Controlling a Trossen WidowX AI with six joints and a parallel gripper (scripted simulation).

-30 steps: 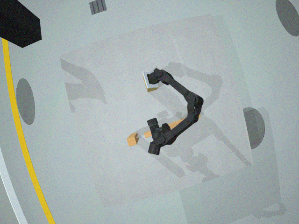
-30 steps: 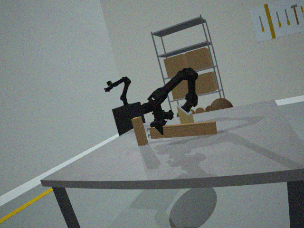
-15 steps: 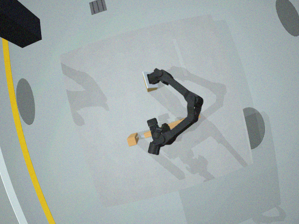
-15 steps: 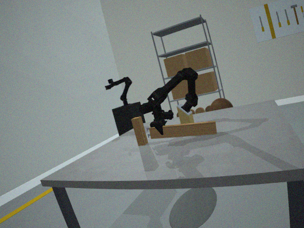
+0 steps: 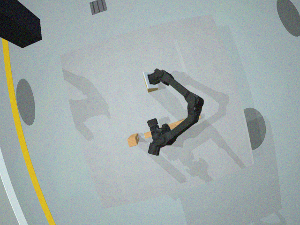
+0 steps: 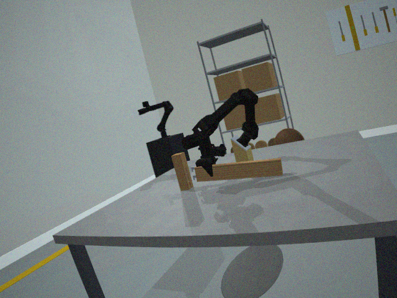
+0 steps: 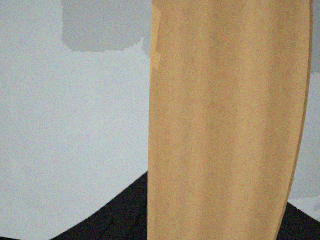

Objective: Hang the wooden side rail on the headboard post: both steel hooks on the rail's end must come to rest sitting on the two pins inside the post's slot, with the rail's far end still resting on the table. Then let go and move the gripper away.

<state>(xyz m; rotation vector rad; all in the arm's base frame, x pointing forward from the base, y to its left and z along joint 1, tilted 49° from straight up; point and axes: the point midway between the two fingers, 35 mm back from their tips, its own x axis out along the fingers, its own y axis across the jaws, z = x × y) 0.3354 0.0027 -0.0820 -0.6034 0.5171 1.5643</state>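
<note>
My gripper tip is 150 mm to the left of the wooden headboard post, 40 mm below it and 10 mm short of it.
</note>
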